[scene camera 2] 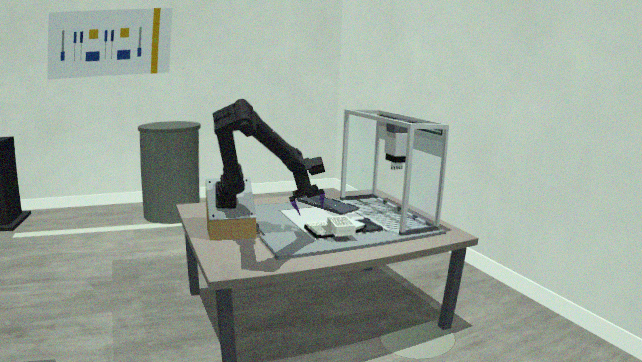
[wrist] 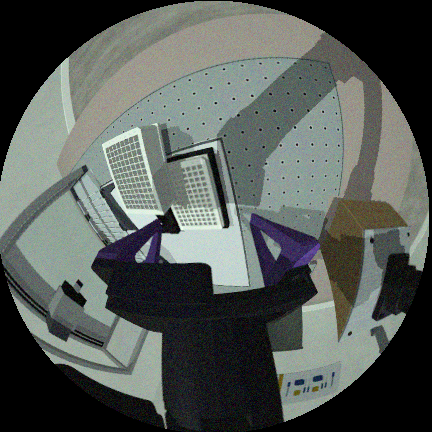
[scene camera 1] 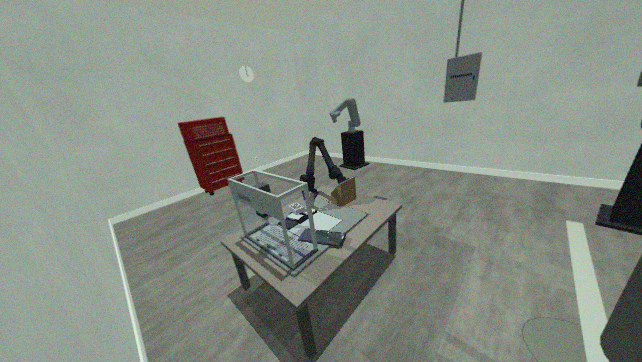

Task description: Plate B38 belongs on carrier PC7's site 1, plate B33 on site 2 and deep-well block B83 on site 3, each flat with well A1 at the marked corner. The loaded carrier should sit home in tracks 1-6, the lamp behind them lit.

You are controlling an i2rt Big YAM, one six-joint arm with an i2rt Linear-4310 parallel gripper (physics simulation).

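Frame: origin at the arm's base, x ahead, y left, z up, level; millimetres.
Where they show: gripper, fingertip midpoint: (scene camera 2: 311, 212) (wrist: 205, 220); arm's base, link origin: (scene camera 2: 225, 195) (wrist: 391, 285) (scene camera 1: 344, 183).
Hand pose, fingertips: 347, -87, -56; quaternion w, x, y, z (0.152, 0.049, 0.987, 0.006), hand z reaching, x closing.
Note:
Things, the pixels of their top centre, and the offset from my fingertips, as dx, dy, dz. Level surfaces: height alone.
- white sheet, top centre: (wrist: 175, 244) (scene camera 2: 329, 220) (scene camera 1: 309, 222) +132, +164, -98
- tall white deep-well block, top centre: (wrist: 128, 177) (scene camera 2: 341, 220) (scene camera 1: 296, 206) +116, -45, -29
- low white plate, top centre: (wrist: 189, 199) (scene camera 2: 321, 226) +49, +18, -72
- dark holder, top centre: (wrist: 118, 210) (scene camera 2: 365, 222) (scene camera 1: 287, 222) +264, +51, -80
- long dark carrier, top centre: (scene camera 2: 327, 199) (scene camera 1: 321, 234) +185, +396, -68
- pipetting head, top centre: (wrist: 59, 318) (scene camera 2: 399, 132) +474, +219, +304
- table, surface height: dz -111
- perforated grey board, surface height: dz -98
My gripper (scene camera 1: 309, 198) (scene camera 2: 310, 210) (wrist: 205, 220) is open and empty, its purple fingers above the white sheet (scene camera 2: 300, 216) (wrist: 225, 265). A tall white deep-well block (scene camera 2: 341, 225) (wrist: 131, 175) stands beside a low white plate (scene camera 2: 317, 229) (wrist: 197, 197), which lies in a black holder. The block partly hides another dark holder (scene camera 2: 371, 226) with a flat white thing on it, perhaps the other plate. A long dark carrier (scene camera 1: 322, 237) (scene camera 2: 332, 204) lies on the far side of the sheet in scene camera 2. Labels, marked corners and the lamp cannot be made out.
The framed enclosure (scene camera 1: 309, 215) (scene camera 2: 410, 180) stands over the slotted deck (scene camera 1: 280, 240). A pipetting head (scene camera 2: 396, 142) hangs inside it. The arm's wooden base block (scene camera 1: 345, 192) (scene camera 2: 231, 229) (wrist: 350, 240) stands at the other end of the table (scene camera 2: 220, 270). A perforated grey board (wrist: 295, 150) lies under the sheet.

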